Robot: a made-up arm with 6 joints.
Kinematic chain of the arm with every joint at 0, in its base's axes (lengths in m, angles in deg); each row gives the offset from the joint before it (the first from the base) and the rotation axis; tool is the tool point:
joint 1: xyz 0 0 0.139 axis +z
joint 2: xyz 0 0.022 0 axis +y
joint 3: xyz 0 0 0.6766 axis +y
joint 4: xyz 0 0 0.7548 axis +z
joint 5: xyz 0 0 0 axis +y
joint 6: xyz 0 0 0.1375 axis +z
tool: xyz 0 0 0
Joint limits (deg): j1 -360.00..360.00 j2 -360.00..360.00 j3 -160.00..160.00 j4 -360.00..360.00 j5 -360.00..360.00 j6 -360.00..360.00
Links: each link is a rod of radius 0.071 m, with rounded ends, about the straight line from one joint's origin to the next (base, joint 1, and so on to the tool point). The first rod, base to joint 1, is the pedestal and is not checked.
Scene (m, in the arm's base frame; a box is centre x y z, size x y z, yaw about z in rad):
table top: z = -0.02
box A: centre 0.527 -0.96 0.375 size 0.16 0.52 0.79 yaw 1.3
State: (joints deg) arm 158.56 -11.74 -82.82 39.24 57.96 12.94
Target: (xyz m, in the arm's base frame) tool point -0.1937 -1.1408 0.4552
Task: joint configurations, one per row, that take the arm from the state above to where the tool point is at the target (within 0.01 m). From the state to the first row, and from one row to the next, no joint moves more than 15 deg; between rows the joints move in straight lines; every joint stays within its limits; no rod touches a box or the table.
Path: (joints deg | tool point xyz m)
1: 144.49 -6.32 -85.81 38.98 57.98 6.51 | 0.6813 -0.6033 0.8713
2: 130.42 -0.90 -88.80 38.72 58.01 0.08 | 0.4709 -0.6994 0.9108
3: 116.35 4.52 -91.79 38.46 58.03 -6.35 | 0.2566 -0.7311 0.9441
4: 102.28 9.94 -94.77 38.20 58.05 -12.78 | 0.0567 -0.7032 0.9713
5: 96.68 -4.11 -90.34 40.25 57.95 -4.21 | 0.0058 -0.8860 0.8383
6: 91.08 -18.16 -85.90 42.30 57.85 4.37 | -0.0808 -1.0367 0.6643
7: 85.48 -32.21 -81.46 44.35 57.74 12.94 | -0.1938 -1.1408 0.4551

